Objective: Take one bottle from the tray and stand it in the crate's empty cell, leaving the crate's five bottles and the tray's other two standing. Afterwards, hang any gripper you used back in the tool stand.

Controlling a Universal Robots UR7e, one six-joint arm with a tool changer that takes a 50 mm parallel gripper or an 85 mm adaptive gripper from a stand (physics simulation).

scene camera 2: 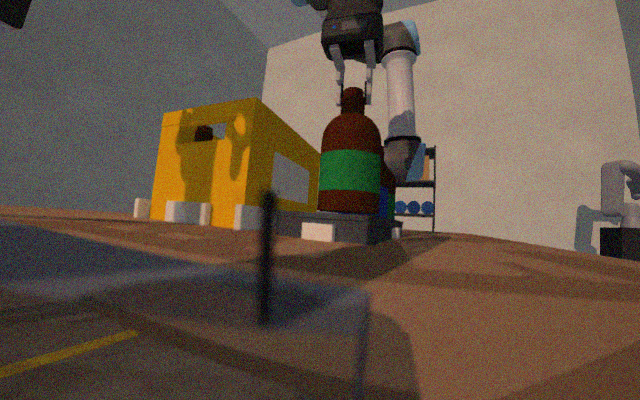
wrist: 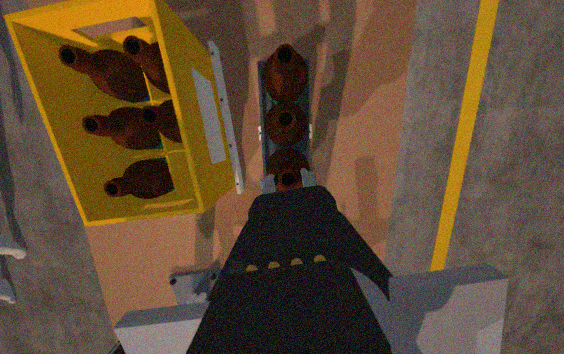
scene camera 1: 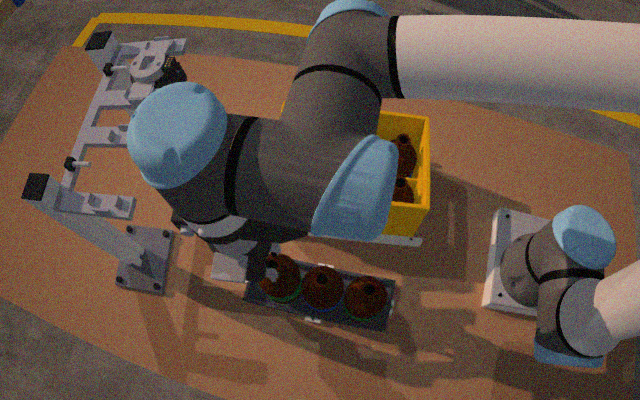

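Note:
My gripper (scene camera 1: 272, 260) (scene camera 2: 354, 100) (wrist: 287, 178) is shut on the neck of a brown bottle (scene camera 1: 287, 280) (scene camera 2: 350, 135) (wrist: 287, 159) with a green label. The bottle is upright, its base about level with the rim of the dark tray (scene camera 1: 372, 324) (scene camera 2: 352, 230) (wrist: 262, 90), over the end place. The blue-labelled middle bottle (scene camera 1: 322, 289) (wrist: 286, 125) and the far green-labelled bottle (scene camera 1: 366, 298) (wrist: 285, 77) stand in the tray. The yellow crate (scene camera 1: 405, 220) (scene camera 2: 170, 175) (wrist: 200, 175) holds several brown bottles; its near right cell is hidden by the wall in the wrist view.
The tool stand (scene camera 1: 90, 120) is at the left in scene camera 1, with a black tool (scene camera 1: 172, 72) hanging at its far end. Its foot plate (scene camera 1: 150, 280) is left of the tray. A pale strip (wrist: 225, 107) lies between crate and tray. The arm covers much of the crate.

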